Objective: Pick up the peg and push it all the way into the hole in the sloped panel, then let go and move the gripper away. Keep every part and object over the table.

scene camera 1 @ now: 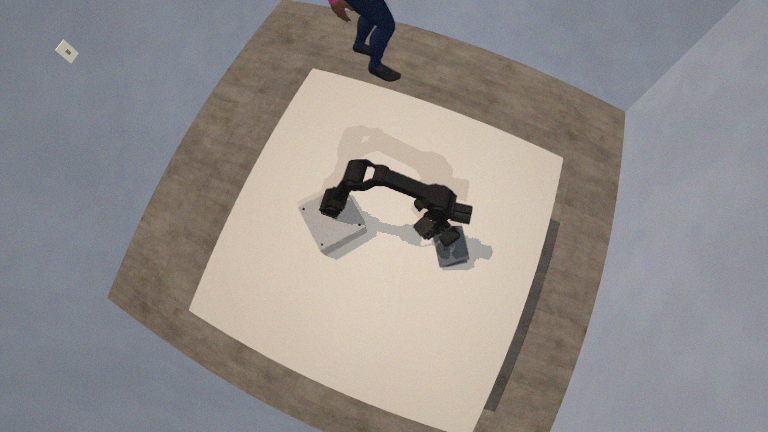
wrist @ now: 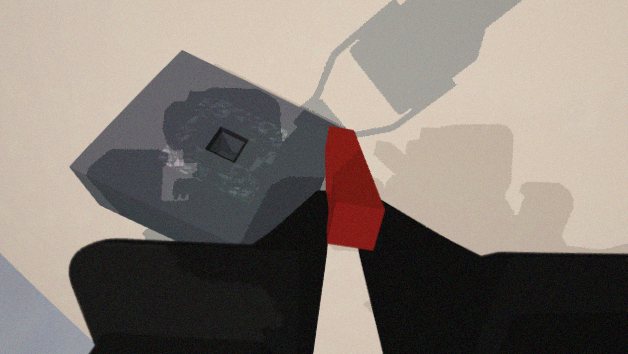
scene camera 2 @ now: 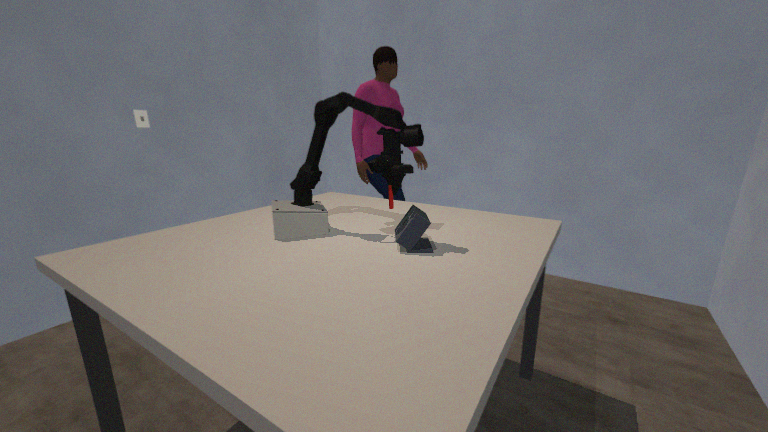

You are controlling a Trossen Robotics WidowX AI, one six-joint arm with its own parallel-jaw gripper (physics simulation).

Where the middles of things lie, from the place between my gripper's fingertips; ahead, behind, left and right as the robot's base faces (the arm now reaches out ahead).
I see the red peg [wrist: 356, 210] 10 mm to the right of my hand, 10 mm below it and 10 mm behind it.
